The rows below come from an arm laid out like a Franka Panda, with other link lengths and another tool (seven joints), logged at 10 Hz.
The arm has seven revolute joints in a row. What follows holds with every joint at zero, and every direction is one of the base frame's. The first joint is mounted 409.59 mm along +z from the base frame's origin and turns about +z. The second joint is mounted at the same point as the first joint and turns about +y. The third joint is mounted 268.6 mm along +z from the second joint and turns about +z. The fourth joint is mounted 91.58 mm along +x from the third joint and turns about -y. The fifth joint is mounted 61.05 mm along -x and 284.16 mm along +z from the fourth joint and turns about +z. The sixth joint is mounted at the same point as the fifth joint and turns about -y. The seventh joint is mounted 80.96 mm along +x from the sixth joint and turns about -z. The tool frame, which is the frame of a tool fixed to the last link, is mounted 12 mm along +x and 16 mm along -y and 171.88 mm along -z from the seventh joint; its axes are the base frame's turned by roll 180, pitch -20.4 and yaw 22.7 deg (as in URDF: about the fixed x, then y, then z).
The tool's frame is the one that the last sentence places.
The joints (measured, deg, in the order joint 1, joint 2, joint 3, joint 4, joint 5, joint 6, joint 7), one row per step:
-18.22 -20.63 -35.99 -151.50 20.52 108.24 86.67
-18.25 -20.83 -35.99 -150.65 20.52 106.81 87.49
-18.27 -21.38 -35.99 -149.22 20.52 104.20 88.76
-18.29 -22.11 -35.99 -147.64 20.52 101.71 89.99
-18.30 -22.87 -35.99 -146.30 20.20 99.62 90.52
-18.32 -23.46 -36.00 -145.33 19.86 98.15 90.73
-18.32 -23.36 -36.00 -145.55 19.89 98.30 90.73
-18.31 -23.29 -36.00 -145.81 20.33 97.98 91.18
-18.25 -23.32 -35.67 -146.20 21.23 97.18 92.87
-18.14 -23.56 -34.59 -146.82 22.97 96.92 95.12
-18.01 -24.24 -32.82 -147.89 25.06 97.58 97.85
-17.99 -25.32 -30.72 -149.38 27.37 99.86 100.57
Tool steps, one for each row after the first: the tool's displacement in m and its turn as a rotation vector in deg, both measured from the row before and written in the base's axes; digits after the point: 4 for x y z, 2 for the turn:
0.0006 -0.0003 0.0051 0.60 0.29 -0.20
0.0006 0.0003 0.0097 1.07 0.32 -0.11
0.0008 -0.0007 0.0110 0.77 0.02 -0.13
-0.0004 -0.0010 0.0095 0.30 -0.27 0.49
-0.0008 -0.0010 0.0069 0.07 -0.29 0.50
-0.0002 0.0007 -0.0014 0.10 0.16 -0.04
-0.0001 0.0027 -0.0005 0.81 0.40 -0.36
0.0010 0.0066 0.0008 1.58 1.19 -0.89
0.0051 0.0096 0.0021 1.57 1.02 -1.22
0.0075 0.0120 0.0023 1.08 0.89 -1.46
0.0093 0.0106 0.0014 0.06 0.24 -2.20

